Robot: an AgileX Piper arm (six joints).
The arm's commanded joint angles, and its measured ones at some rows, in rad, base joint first. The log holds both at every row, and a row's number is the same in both.
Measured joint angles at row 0:
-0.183, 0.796, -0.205, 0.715, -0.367, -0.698
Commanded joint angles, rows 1 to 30:
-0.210, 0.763, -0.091, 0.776, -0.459, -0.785
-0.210, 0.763, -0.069, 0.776, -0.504, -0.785
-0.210, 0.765, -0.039, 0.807, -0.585, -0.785
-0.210, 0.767, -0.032, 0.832, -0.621, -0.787
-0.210, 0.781, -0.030, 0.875, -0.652, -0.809
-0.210, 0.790, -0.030, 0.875, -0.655, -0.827
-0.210, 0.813, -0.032, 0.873, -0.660, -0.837
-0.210, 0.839, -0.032, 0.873, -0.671, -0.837
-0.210, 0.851, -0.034, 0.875, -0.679, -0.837
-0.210, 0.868, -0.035, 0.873, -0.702, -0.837
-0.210, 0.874, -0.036, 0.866, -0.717, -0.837
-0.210, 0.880, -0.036, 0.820, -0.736, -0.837
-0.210, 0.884, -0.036, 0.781, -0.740, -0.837
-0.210, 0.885, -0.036, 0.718, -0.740, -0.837
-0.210, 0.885, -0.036, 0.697, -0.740, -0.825
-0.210, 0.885, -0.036, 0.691, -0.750, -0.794
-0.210, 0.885, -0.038, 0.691, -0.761, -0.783
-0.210, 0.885, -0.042, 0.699, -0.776, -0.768
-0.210, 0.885, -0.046, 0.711, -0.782, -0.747
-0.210, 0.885, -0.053, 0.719, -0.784, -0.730
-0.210, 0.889, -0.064, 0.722, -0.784, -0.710
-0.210, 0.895, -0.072, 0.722, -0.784, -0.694
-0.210, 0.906, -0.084, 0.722, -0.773, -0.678
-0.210, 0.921, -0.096, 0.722, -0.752, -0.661
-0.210, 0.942, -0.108, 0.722, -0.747, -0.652
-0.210, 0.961, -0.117, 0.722, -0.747, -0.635
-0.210, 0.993, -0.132, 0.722, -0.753, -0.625
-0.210, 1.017, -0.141, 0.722, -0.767, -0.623
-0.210, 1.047, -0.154, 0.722, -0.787, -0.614
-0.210, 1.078, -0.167, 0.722, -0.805, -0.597
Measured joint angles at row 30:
-0.208, 0.986, -0.125, 0.718, -0.764, -0.643
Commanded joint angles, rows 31 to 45:
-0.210, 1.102, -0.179, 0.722, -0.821, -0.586
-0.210, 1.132, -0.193, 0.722, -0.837, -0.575
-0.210, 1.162, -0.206, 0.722, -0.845, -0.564
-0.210, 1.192, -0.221, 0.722, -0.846, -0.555
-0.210, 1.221, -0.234, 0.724, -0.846, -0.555
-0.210, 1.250, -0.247, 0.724, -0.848, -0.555
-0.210, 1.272, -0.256, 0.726, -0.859, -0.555
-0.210, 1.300, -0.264, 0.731, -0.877, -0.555
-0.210, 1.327, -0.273, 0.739, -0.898, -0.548
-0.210, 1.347, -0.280, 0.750, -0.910, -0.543
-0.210, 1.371, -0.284, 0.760, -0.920, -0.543
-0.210, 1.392, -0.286, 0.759, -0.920, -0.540
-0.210, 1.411, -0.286, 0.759, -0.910, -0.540
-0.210, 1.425, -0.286, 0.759, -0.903, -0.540
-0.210, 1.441, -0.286, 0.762, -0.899, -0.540
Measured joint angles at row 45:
-0.208, 1.384, -0.280, 0.747, -0.898, -0.548
